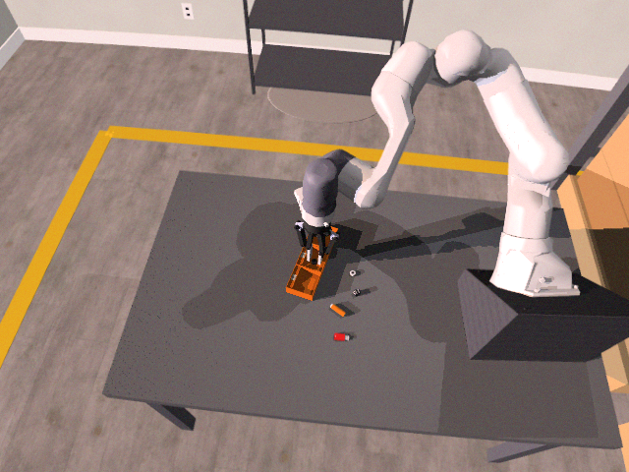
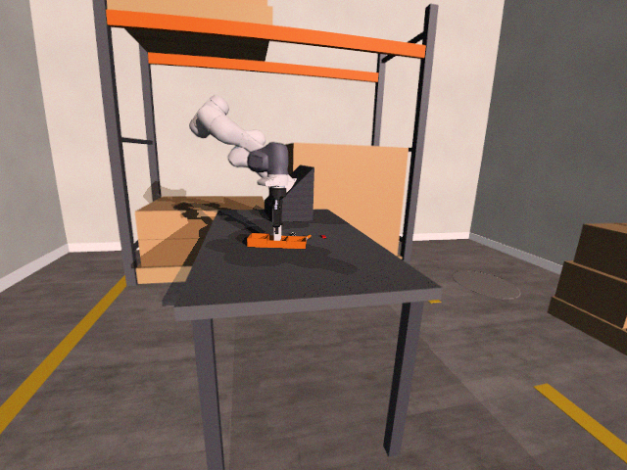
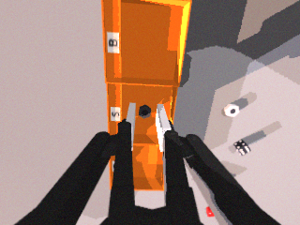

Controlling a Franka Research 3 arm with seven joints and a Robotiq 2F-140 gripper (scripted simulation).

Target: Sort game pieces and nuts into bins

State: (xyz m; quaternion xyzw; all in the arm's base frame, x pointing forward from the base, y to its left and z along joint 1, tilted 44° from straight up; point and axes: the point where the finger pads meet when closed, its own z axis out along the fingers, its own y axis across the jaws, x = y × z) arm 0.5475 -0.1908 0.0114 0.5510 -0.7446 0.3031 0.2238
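Right now my hand is 30 mm above the orange bin tray and 10 mm short of it. From my hand the other things lie so: grey nut 120 mm behind, 50 mm below, 30 mm to the left; then black die 130 mm behind, 100 mm to the left, 50 mm below; then dark nut 40 mm below.
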